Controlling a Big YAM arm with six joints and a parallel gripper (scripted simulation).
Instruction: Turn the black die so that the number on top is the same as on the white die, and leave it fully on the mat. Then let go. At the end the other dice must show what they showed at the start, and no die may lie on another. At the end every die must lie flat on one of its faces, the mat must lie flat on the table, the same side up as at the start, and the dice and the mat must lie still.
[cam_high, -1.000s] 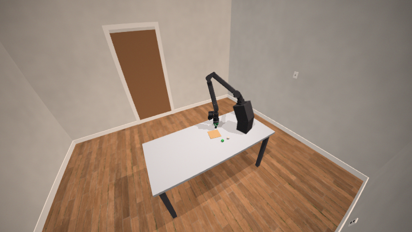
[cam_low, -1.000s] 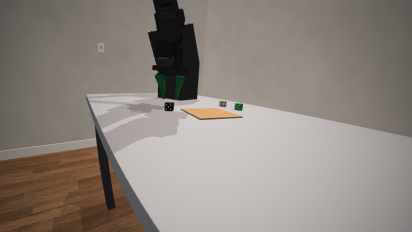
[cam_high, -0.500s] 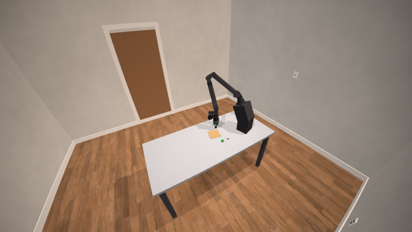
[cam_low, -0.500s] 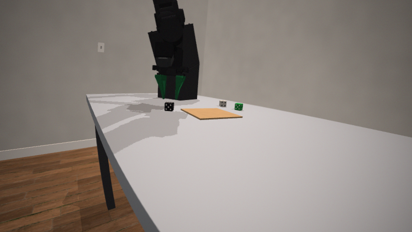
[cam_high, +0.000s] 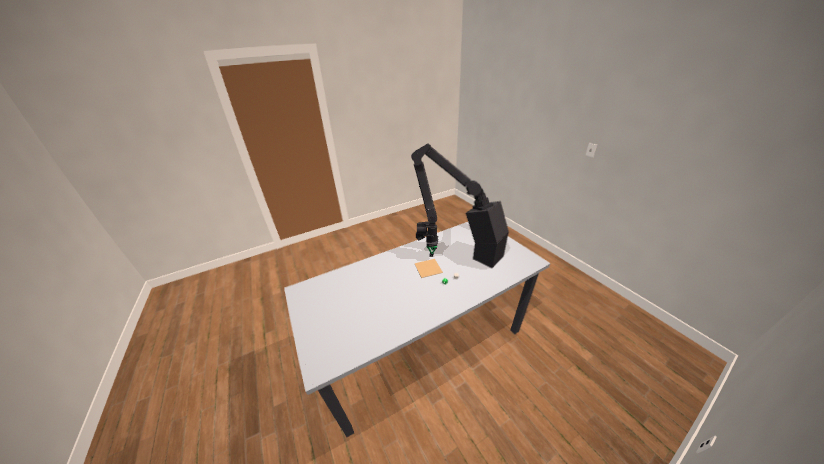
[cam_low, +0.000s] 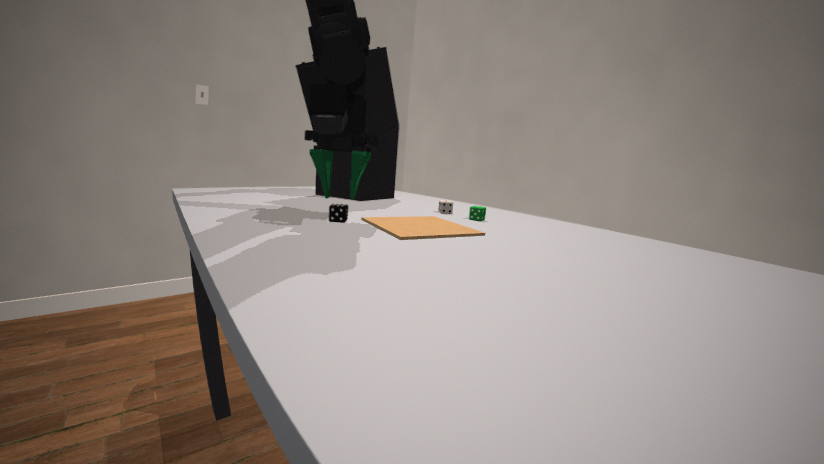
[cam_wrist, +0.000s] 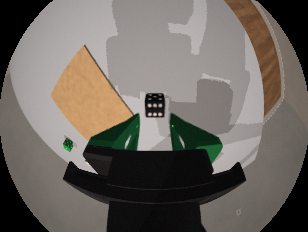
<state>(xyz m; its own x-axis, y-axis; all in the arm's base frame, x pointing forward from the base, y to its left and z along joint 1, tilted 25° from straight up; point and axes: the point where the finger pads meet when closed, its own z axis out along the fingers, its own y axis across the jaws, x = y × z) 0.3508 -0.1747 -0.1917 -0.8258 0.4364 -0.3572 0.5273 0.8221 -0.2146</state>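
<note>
Now: the black die 3 cm below my hand. The rest, counted from my hand: tan mat: 10 cm to the left, 7 cm ahead, 4 cm below; then green die: 26 cm to the left, 4 cm ahead, 3 cm below; then white die: 25 cm to the left, 5 cm behind, 3 cm below.
</note>
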